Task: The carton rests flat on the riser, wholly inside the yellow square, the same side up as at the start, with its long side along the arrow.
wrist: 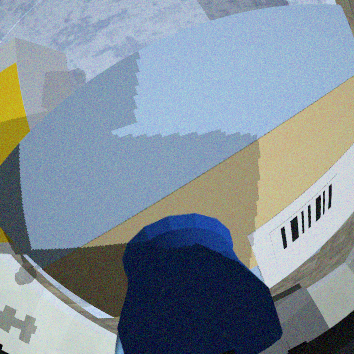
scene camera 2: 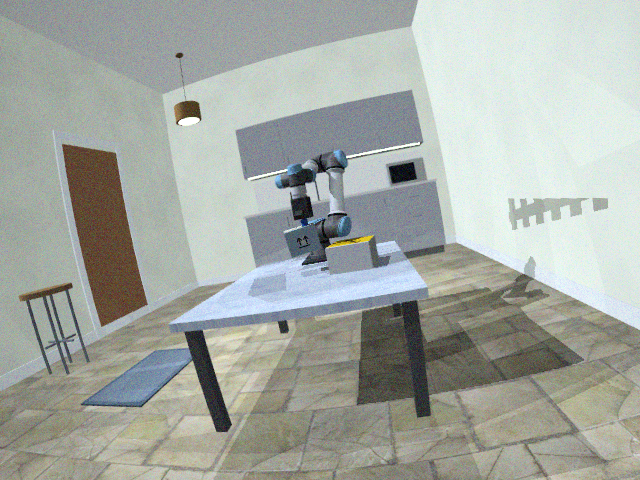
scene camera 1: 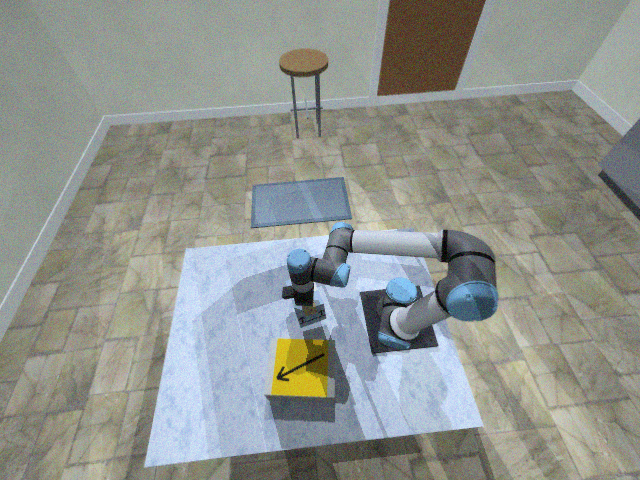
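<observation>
The carton (scene camera 1: 312, 316) (scene camera 2: 300, 241) (wrist: 150, 150) is blue-grey with tan tape and a white barcode label on top and up-arrows on one side. It hangs tilted from my blue suction cup (scene camera 2: 304, 222) (wrist: 187, 231), which is on its top face. In scene camera 1 the cup is mostly hidden by the arm. The carton is in the air above the table, apart from the riser. The grey riser (scene camera 1: 302, 408) (scene camera 2: 351, 259) (wrist: 42, 80) bears a yellow square (scene camera 1: 289, 352) (scene camera 2: 362, 240) (wrist: 7, 95) with a black arrow (scene camera 1: 302, 366) pointing left and toward the front in scene camera 1.
The riser stands on the pale blue table (scene camera 1: 206, 413) (scene camera 2: 232, 310), in front of the carton in scene camera 1. The arm's dark base plate (scene camera 1: 369, 320) is to the right. A stool (scene camera 1: 303, 62) (scene camera 2: 46, 290) and a blue floor mat (scene camera 1: 300, 201) (scene camera 2: 139, 379) are beyond the table.
</observation>
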